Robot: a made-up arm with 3 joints. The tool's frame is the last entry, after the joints.
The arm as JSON. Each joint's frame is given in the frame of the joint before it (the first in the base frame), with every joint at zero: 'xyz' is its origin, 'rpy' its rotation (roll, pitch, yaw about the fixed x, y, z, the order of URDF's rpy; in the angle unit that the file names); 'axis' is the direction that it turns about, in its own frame. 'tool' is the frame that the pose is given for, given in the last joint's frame.
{
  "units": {
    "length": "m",
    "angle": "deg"
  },
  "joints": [
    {
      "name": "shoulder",
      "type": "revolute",
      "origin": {
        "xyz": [
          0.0,
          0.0,
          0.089
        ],
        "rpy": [
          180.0,
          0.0,
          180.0
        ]
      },
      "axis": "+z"
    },
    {
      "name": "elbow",
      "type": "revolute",
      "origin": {
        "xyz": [
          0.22,
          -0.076,
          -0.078
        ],
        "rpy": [
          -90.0,
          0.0,
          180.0
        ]
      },
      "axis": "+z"
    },
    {
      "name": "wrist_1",
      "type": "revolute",
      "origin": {
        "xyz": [
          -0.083,
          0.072,
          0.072
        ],
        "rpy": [
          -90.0,
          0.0,
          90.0
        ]
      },
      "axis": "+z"
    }
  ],
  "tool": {
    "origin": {
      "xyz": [
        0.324,
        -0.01,
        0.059
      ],
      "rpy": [
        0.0,
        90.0,
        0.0
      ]
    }
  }
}
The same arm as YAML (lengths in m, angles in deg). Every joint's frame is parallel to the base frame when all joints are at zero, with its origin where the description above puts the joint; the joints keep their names.
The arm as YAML. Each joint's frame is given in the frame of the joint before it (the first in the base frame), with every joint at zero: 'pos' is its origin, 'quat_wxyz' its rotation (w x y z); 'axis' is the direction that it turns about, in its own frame. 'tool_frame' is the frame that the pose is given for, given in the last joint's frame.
length_unit: m
angle_unit: deg
joints:
  - joint: shoulder
    pos: [0.0, 0.0, 0.089]
    quat_wxyz: [1.0, 0.0, 0.0, 0.0]
    axis: [0.0, 0.0, -1.0]
  - joint: elbow
    pos: [-0.22, -0.076, 0.078]
    quat_wxyz: [1.0, 0.0, 0.0, 0.0]
    axis: [0.0, -1.0, 0.0]
  - joint: wrist_1
    pos: [-0.083, -0.072, 0.072]
    quat_wxyz: [1.0, 0.0, 0.0, 0.0]
    axis: [-1.0, 0.0, 0.0]
tool_frame:
  pos: [-0.059, -0.01, 0.324]
  quat_wxyz: [1.0, 0.0, 0.0, 0.0]

